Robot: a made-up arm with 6 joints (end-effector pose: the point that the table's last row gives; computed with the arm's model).
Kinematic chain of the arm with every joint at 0, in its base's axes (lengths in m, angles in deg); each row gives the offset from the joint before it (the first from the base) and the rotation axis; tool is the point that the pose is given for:
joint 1: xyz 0 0 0.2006 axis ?
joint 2: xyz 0 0 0 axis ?
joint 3: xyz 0 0 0.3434 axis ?
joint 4: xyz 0 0 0 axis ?
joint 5: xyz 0.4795 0 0 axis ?
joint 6: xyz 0 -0.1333 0 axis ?
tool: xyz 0 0 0
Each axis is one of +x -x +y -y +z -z.
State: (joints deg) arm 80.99 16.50 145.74 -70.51 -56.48 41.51
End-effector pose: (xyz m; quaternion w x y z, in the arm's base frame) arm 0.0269 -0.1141 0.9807 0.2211 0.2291 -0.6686 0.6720
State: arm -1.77 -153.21 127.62 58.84 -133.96 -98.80
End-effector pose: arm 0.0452 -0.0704 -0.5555 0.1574 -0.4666 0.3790 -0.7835
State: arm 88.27 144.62 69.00 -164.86 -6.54 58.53
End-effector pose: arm -0.1200 0.2879 -0.5525 0.6606 0.2325 0.7136 0.0168
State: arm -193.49 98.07 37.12 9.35 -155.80 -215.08
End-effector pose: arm -0.5448 0.2659 -0.2563 0.8950 0.3067 -0.3212 0.0424
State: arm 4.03 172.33 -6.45 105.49 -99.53 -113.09
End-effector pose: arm -0.4323 0.0052 -0.2784 0.2607 -0.7422 0.6161 -0.0413
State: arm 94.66 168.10 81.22 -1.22 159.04 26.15
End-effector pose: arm 0.1252 0.1046 -0.6144 0.6370 0.2925 -0.5260 0.4816
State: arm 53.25 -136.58 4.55 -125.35 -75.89 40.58
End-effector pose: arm -0.3856 -0.3874 0.3367 0.0789 0.1214 0.6473 -0.7484
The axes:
joint 1: +z
joint 2: +y
joint 3: -y
joint 4: -x
joint 5: -y
joint 6: -x

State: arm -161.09 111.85 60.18 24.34 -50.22 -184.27
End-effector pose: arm -0.6630 -0.0987 -0.2693 0.7175 -0.0771 0.6191 0.3098
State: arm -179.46 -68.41 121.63 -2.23 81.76 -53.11
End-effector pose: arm 0.7911 0.1407 0.2485 0.3221 -0.6168 0.3079 0.6489
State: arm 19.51 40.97 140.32 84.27 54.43 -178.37
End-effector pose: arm 0.0199 -0.0071 0.9115 0.4916 0.2022 -0.2357 0.8136
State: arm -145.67 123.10 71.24 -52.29 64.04 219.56
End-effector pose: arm -0.4596 -0.2151 -0.4292 0.0109 0.0953 0.9914 0.0892
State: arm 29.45 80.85 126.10 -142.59 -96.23 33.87
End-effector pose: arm 0.5872 0.4531 0.5387 0.1282 0.2402 -0.0697 0.9597
